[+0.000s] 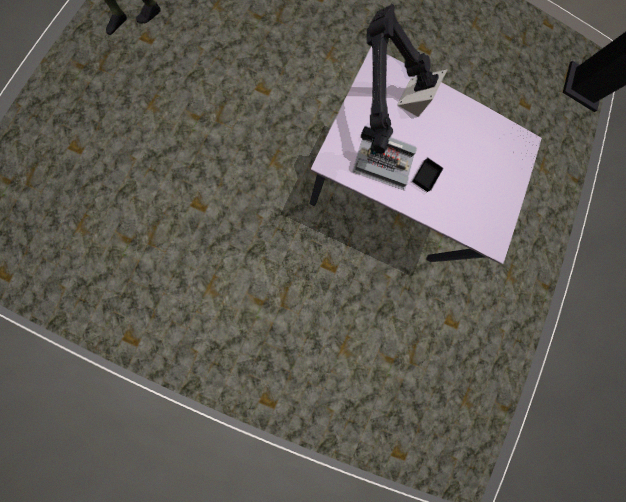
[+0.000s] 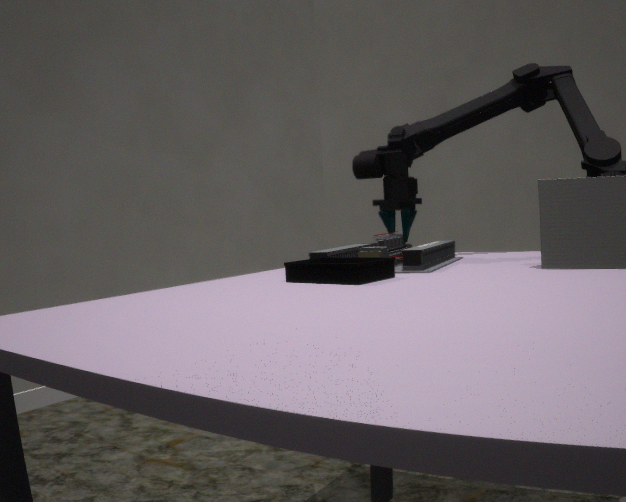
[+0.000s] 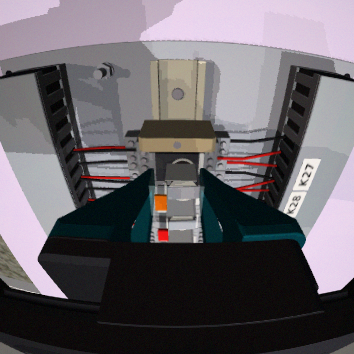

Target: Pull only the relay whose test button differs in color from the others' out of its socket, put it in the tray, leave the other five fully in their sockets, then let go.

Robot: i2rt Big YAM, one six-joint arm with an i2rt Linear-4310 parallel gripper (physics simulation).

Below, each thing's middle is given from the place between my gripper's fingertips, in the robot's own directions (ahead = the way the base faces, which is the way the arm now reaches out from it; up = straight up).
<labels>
Now: the tan end bracket [image 3: 155, 134] 2 cm to the right of my hand and 2 cm below it. From my hand the other things lie so: grey panel [image 3: 244, 87] (1 cm behind, 8 cm to the left, 4 cm below).
</labels>
